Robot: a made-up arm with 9 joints.
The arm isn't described. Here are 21 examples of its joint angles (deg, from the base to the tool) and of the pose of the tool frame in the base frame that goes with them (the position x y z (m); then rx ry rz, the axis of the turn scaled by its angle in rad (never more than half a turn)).
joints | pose
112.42 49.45 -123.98 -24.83 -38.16 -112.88 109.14 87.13 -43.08 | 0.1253 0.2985 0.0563 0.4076 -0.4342 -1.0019
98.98 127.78 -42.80 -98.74 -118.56 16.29 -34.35 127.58 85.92 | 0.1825 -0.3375 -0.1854 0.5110 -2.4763 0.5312
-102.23 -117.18 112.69 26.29 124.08 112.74 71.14 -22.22 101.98 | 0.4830 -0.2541 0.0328 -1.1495 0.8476 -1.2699
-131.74 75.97 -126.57 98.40 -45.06 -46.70 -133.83 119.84 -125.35 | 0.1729 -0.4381 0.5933 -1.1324 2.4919 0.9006
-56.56 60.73 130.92 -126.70 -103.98 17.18 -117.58 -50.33 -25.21 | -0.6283 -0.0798 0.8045 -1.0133 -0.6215 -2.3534
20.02 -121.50 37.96 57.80 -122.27 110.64 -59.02 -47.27 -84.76 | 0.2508 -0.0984 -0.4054 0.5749 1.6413 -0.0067
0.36 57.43 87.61 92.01 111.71 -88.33 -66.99 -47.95 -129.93 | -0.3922 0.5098 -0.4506 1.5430 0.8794 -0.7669
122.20 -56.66 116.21 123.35 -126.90 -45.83 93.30 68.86 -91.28 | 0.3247 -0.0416 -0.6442 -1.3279 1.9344 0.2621
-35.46 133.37 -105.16 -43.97 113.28 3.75 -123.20 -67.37 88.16 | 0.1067 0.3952 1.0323 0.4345 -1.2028 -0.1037
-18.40 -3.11 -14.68 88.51 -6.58 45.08 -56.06 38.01 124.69 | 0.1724 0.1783 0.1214 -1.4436 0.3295 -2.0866
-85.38 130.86 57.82 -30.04 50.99 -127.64 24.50 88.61 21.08 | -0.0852 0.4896 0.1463 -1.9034 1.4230 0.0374
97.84 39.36 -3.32 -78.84 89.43 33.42 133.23 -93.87 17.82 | 0.2824 -0.7806 -0.1134 -1.4968 0.0929 -0.1216
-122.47 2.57 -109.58 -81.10 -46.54 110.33 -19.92 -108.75 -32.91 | 0.0807 -0.4783 0.3587 -0.6923 -1.9498 0.0877
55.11 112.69 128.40 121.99 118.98 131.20 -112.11 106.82 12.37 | -0.5146 0.1960 0.0362 -1.0417 -1.1065 -1.4042
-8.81 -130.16 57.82 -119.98 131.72 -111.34 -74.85 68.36 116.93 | 0.1651 -0.0680 -0.3650 0.0997 -0.4442 -1.8780
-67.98 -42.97 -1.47 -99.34 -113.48 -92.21 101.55 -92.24 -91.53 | 0.4527 0.4235 0.7088 1.1089 -1.3467 1.6991
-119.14 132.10 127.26 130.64 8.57 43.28 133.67 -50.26 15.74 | -0.0734 0.0911 0.1969 -0.9095 -0.5360 0.9385
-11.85 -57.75 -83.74 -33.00 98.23 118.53 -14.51 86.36 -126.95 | 0.0030 0.2473 0.2434 -0.1196 1.0701 -0.8318
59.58 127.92 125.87 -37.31 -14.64 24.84 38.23 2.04 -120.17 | -0.7752 0.1795 0.3310 -0.7458 -0.1271 2.6573
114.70 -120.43 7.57 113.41 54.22 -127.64 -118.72 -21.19 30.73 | -0.4046 -0.5398 0.2161 -1.2260 0.1848 -2.7677
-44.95 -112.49 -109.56 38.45 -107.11 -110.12 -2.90 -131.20 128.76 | -0.2943 0.4212 0.2723 -1.2924 1.3887 -0.2637
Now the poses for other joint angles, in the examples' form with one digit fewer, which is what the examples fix.
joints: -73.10 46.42 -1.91 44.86 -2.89 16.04 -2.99 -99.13 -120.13
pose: 0.324 0.358 0.564 -0.279 2.030 -1.099
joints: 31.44 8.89 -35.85 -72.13 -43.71 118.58 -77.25 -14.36 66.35
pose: 0.048 0.123 0.121 2.225 0.550 1.148
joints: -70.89 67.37 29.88 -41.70 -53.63 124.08 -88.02 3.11 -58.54
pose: -0.053 0.448 0.324 1.640 -0.073 -0.647
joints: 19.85 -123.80 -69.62 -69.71 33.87 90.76 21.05 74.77 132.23
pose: -0.332 0.430 0.105 -0.576 2.291 0.838
